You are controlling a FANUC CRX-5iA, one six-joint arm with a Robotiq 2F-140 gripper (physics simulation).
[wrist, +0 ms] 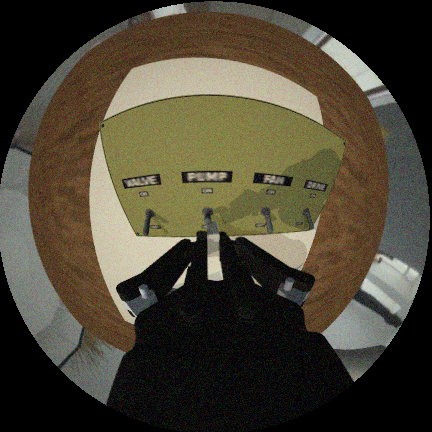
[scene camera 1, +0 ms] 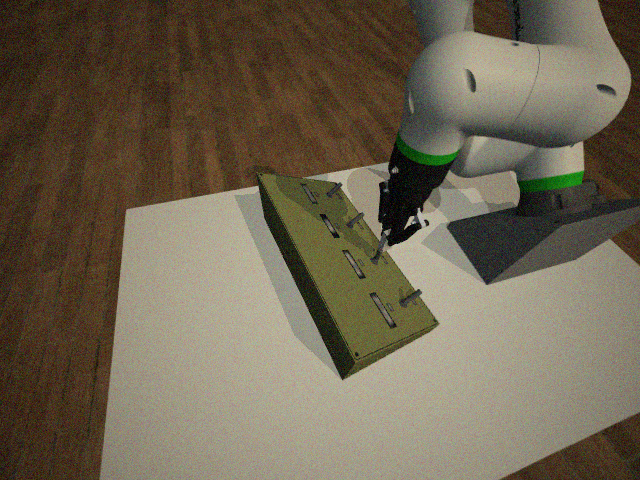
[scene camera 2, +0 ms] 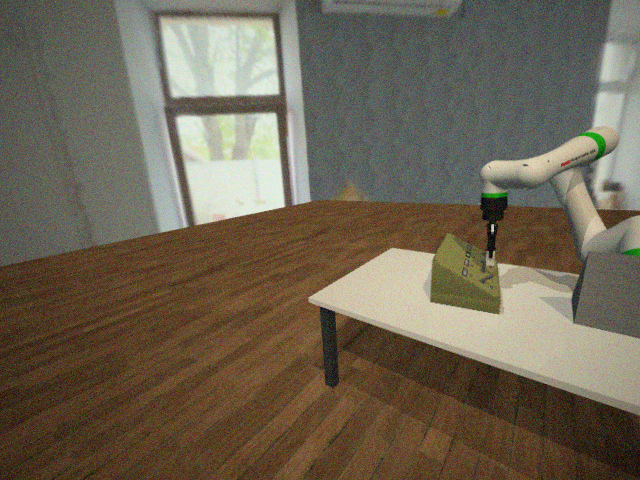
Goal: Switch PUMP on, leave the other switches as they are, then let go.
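Pixels of known places: gripper, fingertip midpoint: (wrist: 211, 229) (scene camera 1: 384, 248) (scene camera 2: 489, 264); arm's base, origin of the base link: (scene camera 1: 550, 211).
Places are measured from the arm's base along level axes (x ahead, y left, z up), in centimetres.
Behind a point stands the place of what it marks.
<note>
An olive sloped switch panel (scene camera 1: 310, 248) {x 63.0, y -6.2, z 1.5 cm} (scene camera 2: 454, 291) {x 54.2, y 17.1, z -9.1 cm} (wrist: 210, 135) {x 59.7, y -1.9, z 0.1 cm} carries four toggle levers. My gripper (scene camera 1: 384, 239) {x 45.0, y -3.9, z -3.2 cm} (scene camera 2: 490, 257) {x 45.0, y -3.9, z -3.2 cm} (wrist: 211, 229) {x 45.0, y -3.9, z -3.2 cm} is shut with nothing between its fingers. Its tip is at the PUMP lever (scene camera 1: 375, 257) {x 47.6, y -2.8, z -4.5 cm} (wrist: 207, 214) {x 47.6, y -3.0, z -3.2 cm}, overlapping the lever's end in the wrist view; contact is unclear. The PUMP lever looks short there, partly hidden by the tip, and its exact setting is unclear. The VALVE lever (scene camera 1: 412, 297) {x 44.4, y 9.1, z -4.0 cm} (wrist: 148, 222) {x 44.5, y 8.3, z -4.3 cm}, FAN lever (scene camera 1: 355, 220) {x 47.9, y -14.6, z -4.3 cm} (wrist: 268, 221) {x 47.4, y -14.8, z -3.9 cm} and DRIVE lever (scene camera 1: 334, 189) {x 49.3, y -26.6, z -4.2 cm} (wrist: 308, 219) {x 49.0, y -26.4, z -4.2 cm} point to the lower OFF side.
The panel stands on a white table (scene camera 1: 206, 403) {x 91.4, y 13.3, z -15.8 cm} (scene camera 2: 372, 289) {x 89.6, y 19.3, z -15.8 cm}. The arm's dark grey base block (scene camera 1: 522, 248) {x 16.6, y 7.5, z 0.8 cm} (scene camera 2: 607, 294) {x 10.2, y 9.1, z -3.0 cm} stands on the robot side. The VALVE and FAN levers flank the PUMP lever on either side.
</note>
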